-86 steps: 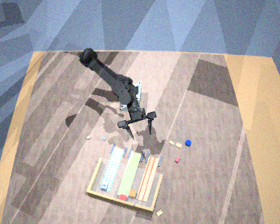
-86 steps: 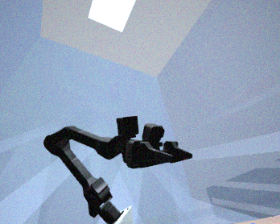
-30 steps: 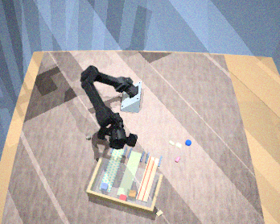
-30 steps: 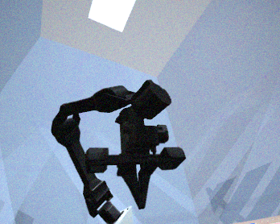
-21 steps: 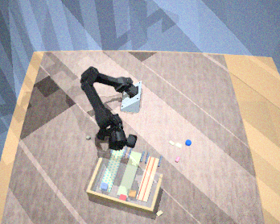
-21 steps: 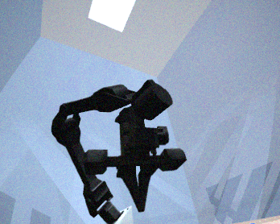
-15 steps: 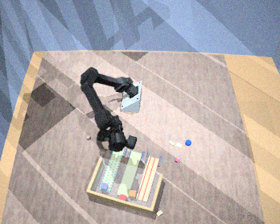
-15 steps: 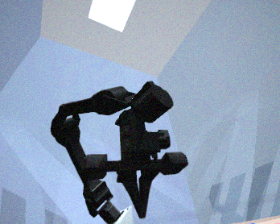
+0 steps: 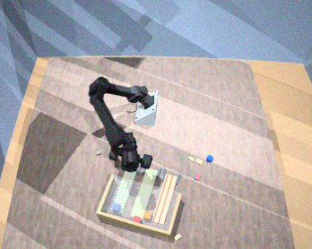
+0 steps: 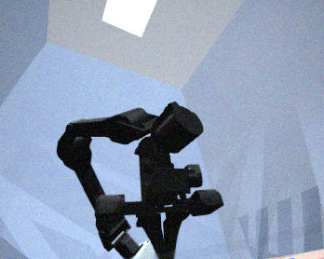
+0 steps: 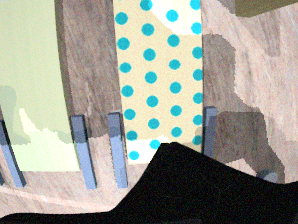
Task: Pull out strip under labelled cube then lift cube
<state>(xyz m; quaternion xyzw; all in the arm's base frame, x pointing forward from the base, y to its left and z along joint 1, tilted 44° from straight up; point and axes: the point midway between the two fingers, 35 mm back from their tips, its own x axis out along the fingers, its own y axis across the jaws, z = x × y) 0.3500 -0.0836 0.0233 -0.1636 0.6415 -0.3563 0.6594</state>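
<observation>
Right now the dotted strip is 9 cm ahead of my gripper tip, 3 cm to the right of it and 4 cm below it. The rest, counted from my gripper tip: grey piece: 9 cm behind, 17 cm to the right, 3 cm below; red bit: 3 cm ahead, 31 cm to the left, 3 cm below; white block: 20 cm ahead, 6 cm to the right, 2 cm below.
</observation>
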